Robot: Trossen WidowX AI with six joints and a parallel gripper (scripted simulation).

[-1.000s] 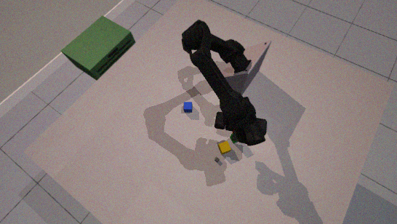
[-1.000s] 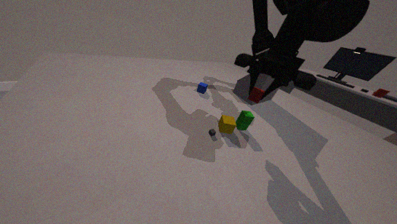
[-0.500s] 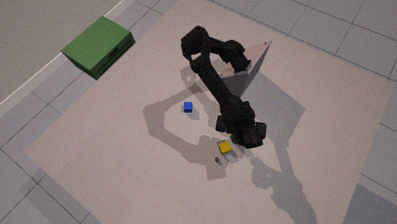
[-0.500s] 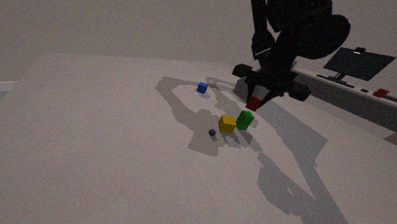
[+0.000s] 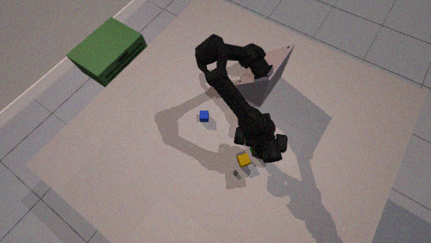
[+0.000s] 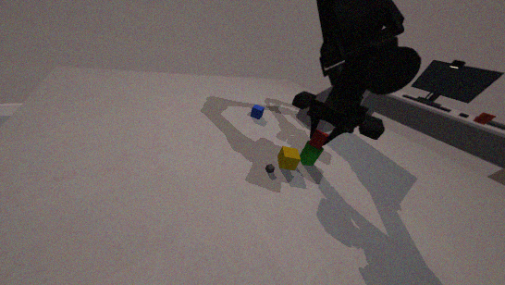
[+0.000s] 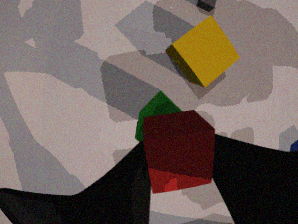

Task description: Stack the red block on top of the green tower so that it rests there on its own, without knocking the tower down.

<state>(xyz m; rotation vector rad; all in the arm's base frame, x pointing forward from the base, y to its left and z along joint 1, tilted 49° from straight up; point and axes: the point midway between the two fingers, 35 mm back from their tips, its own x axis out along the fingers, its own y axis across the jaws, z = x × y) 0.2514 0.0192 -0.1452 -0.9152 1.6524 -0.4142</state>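
Right now the red block is 1 cm above my gripper tip. From my gripper tip the other things lie so: small grey cube (13 cm ahead, 7 cm below, 2 cm to the right); then yellow block (7 cm ahead, 5 cm below, 2 cm to the right); then blue block (27 cm to the right, 6 cm below, 2 cm behind).
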